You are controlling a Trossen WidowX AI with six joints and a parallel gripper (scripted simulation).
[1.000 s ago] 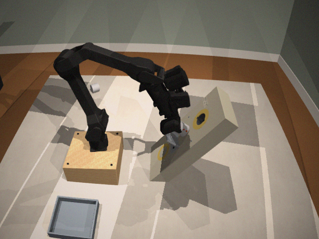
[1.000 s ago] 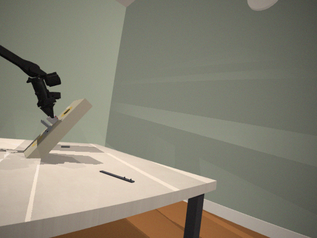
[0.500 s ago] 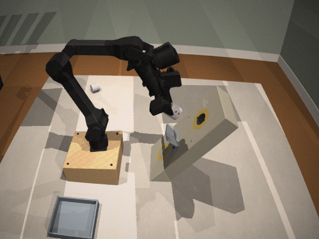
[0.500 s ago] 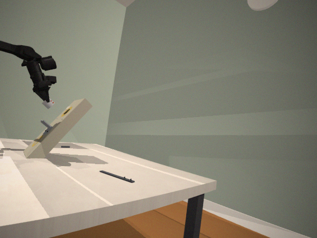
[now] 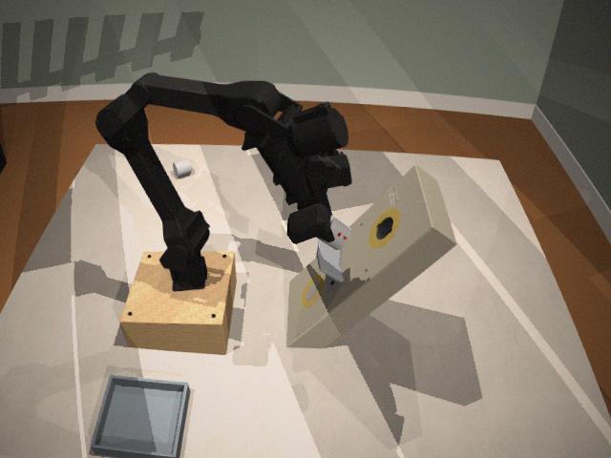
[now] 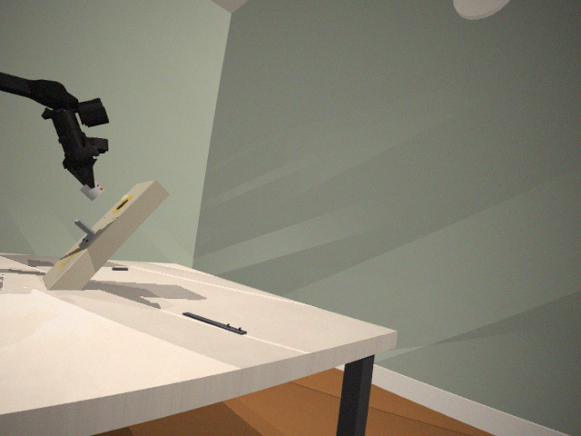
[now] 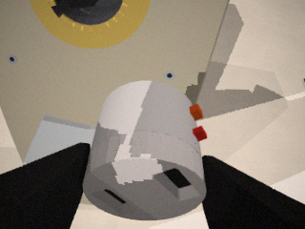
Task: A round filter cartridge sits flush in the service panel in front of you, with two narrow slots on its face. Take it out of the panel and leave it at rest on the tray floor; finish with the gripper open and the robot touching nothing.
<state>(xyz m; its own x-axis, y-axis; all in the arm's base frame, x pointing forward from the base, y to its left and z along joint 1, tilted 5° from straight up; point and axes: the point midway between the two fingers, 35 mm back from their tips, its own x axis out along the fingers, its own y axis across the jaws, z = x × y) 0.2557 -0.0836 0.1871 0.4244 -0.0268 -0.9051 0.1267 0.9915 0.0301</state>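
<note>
Right now my gripper tip is 350 mm past the dark grey tray, 260 mm above it and 200 mm to the left of it. The rest, counted from my gripper tip: beige service panel: 110 mm below, 70 mm ahead, 40 mm to the left; then round filter cartridge: right at my gripper tip; then grey flap: 130 mm below, 40 mm to the left, 20 mm ahead.
</note>
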